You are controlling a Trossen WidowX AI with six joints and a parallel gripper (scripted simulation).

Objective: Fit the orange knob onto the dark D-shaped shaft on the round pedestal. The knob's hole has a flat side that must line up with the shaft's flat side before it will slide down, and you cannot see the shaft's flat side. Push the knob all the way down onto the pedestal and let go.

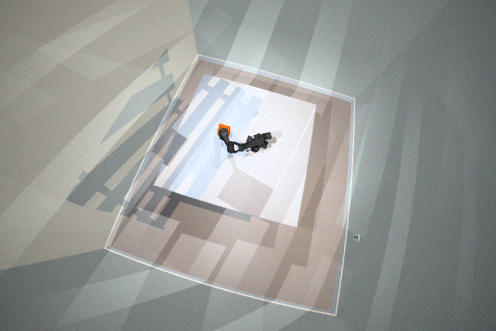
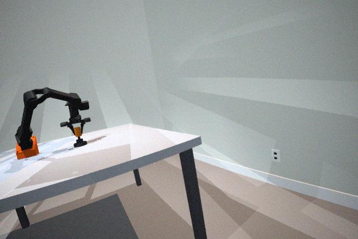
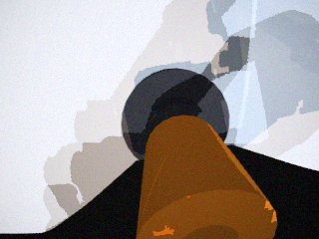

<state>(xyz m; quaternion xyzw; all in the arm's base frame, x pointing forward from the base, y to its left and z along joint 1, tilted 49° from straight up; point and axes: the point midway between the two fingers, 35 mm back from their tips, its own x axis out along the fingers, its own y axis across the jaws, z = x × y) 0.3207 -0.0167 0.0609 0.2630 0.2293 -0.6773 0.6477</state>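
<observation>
My gripper tip is now 20 mm below the orange knob. Round my gripper tip: dark round pedestal: 40 mm below.
</observation>
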